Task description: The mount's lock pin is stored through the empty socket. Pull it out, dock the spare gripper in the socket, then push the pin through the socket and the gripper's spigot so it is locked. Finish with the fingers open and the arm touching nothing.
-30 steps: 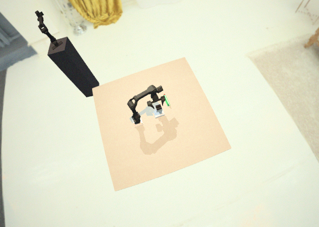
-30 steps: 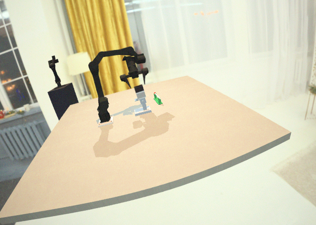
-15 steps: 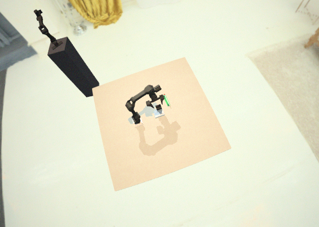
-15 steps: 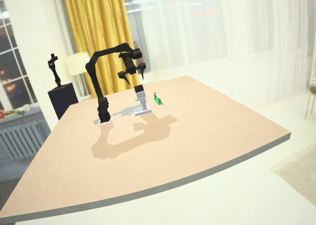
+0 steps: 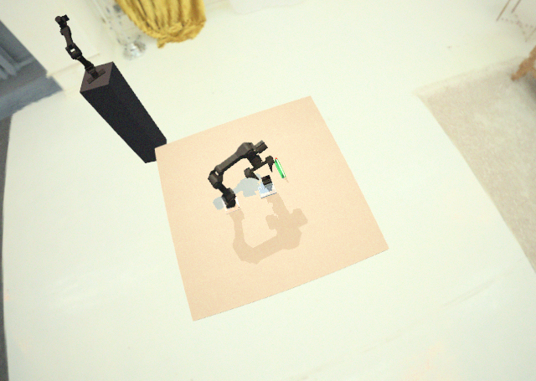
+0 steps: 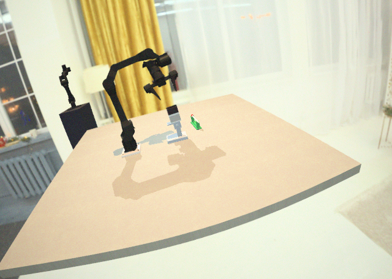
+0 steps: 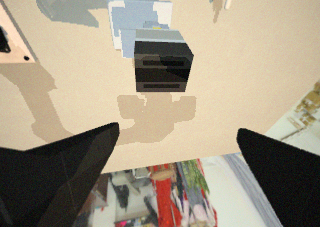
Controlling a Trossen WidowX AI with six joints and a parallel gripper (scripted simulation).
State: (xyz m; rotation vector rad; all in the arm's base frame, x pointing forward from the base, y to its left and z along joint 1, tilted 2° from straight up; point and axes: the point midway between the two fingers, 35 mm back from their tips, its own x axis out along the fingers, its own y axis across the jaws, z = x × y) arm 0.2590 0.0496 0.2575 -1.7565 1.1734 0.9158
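The green cradle lies 22 cm below my gripper tip, 15 cm to the left of it and 10 cm ahead of it. The rest, counted from my gripper tip: spare gripper (12 cm below, 1 cm to the left); then grey mount (19 cm below, 1 cm to the left).
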